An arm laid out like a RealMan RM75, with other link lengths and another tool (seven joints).
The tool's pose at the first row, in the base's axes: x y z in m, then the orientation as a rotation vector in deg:
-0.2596, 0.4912, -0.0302, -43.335, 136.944, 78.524
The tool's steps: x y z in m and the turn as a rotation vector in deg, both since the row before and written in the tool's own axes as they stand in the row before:
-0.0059, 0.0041, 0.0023, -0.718, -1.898, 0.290
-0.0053, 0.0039, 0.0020, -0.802, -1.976, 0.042
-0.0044, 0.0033, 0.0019, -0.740, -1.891, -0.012
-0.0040, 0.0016, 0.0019, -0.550, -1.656, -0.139
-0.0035, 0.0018, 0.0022, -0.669, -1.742, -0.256
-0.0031, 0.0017, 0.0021, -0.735, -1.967, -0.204
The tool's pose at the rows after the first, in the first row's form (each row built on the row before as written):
-0.2571, 0.4966, -0.0256, -41.575, 135.327, 79.661
-0.2549, 0.5013, -0.0211, -40.048, 133.421, 80.771
-0.2531, 0.5053, -0.0173, -38.643, 131.565, 81.740
-0.2506, 0.5085, -0.0148, -37.526, 129.904, 82.383
-0.2486, 0.5118, -0.0125, -36.498, 128.029, 83.093
-0.2469, 0.5148, -0.0103, -35.250, 125.972, 83.878

